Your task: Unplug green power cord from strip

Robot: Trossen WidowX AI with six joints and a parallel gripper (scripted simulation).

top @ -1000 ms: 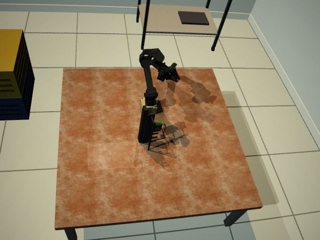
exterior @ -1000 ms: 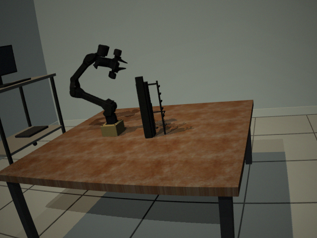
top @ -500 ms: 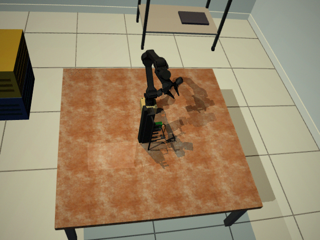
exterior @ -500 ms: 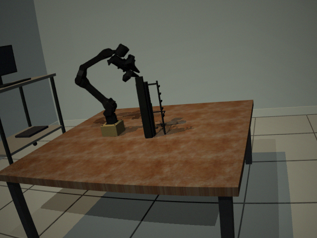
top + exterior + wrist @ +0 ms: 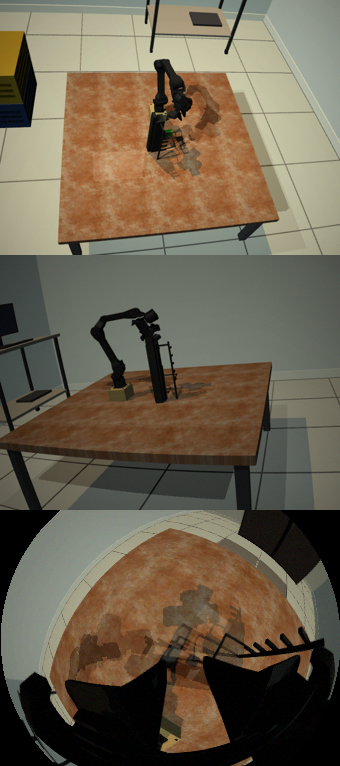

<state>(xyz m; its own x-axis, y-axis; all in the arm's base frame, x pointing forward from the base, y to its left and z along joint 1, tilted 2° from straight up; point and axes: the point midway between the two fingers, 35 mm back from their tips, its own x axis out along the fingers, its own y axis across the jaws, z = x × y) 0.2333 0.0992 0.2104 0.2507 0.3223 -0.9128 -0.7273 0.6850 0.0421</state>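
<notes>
Right now the green plug is 100 mm to the right of my gripper tip, 90 mm below it and 40 mm ahead of it.
</notes>
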